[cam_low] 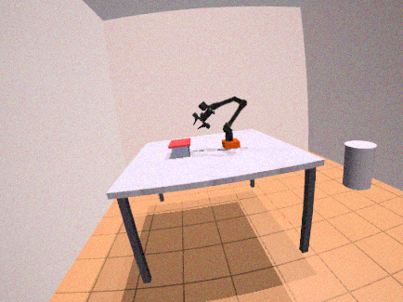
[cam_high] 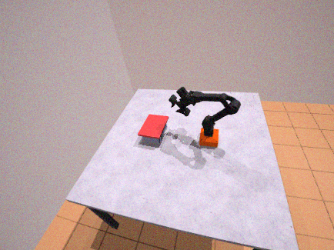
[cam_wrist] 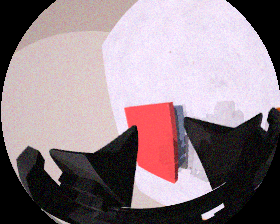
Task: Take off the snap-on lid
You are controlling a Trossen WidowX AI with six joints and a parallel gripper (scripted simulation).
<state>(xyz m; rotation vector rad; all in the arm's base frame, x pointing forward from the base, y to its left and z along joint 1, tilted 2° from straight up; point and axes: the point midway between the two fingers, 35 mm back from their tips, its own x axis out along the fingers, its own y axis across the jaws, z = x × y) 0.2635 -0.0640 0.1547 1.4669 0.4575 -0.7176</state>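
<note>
Now: the lid 14 cm ahead of my gripper tip, 11 cm to the left of it and 10 cm below it. Round my gripper tip: storage box (14 cm ahead, 11 cm to the left, 14 cm below).
</note>
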